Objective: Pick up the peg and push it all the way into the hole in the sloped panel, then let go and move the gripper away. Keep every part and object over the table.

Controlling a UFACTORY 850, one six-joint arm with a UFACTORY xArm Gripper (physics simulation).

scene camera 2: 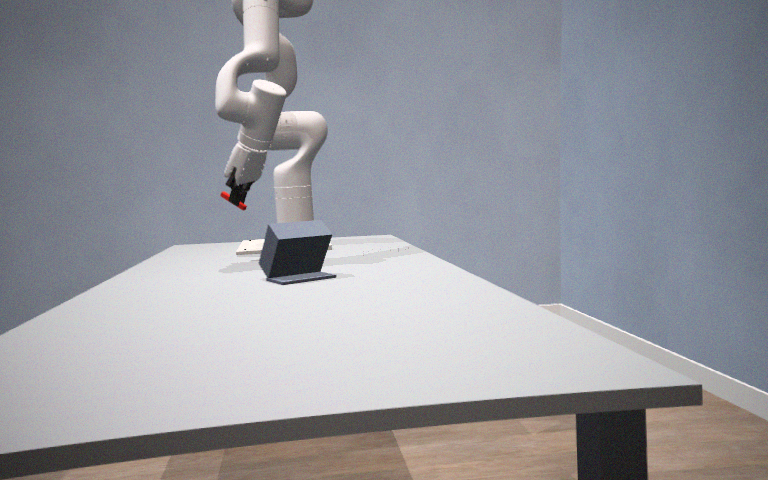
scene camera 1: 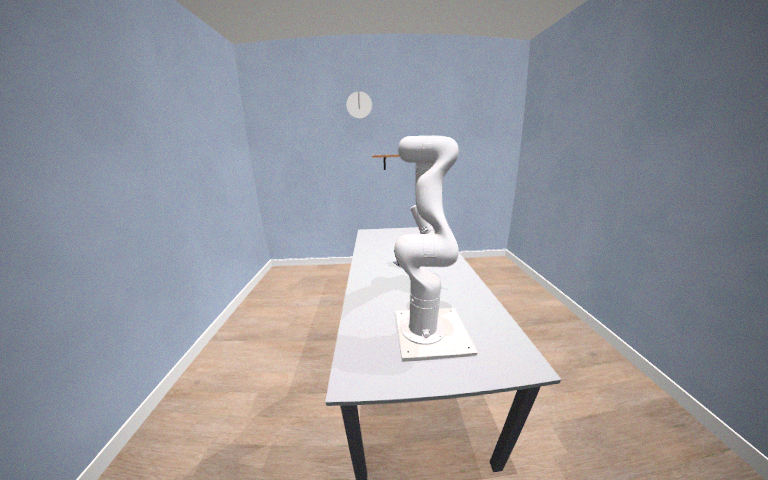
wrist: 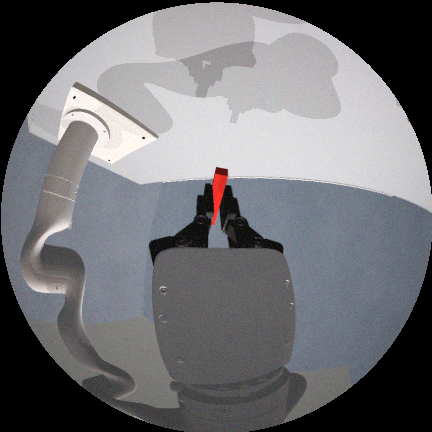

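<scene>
A red peg (scene camera 2: 242, 206) (wrist: 220, 180) is held crosswise between the fingertips, with an end sticking out on either side of them. In scene camera 2 it slants down to the right. My gripper (scene camera 2: 236, 200) (wrist: 215, 193) is shut on the peg, tilted, well above the table. In that view it hangs to the upper left of the dark block with the sloped panel (scene camera 2: 300, 251), apart from it. The block stands on a thin foot on the table. Its hole does not show. In scene camera 1 the arm hides the gripper, the peg and most of the block (scene camera 1: 397, 262).
The arm's white base plate (scene camera 1: 438, 349) (wrist: 125, 140) is fixed on the long grey table (scene camera 1: 362, 370) (scene camera 2: 362, 339). In scene camera 2 the base stands behind the block. The arm's lower links rise at the left in the wrist view. The table's edges show in all three views.
</scene>
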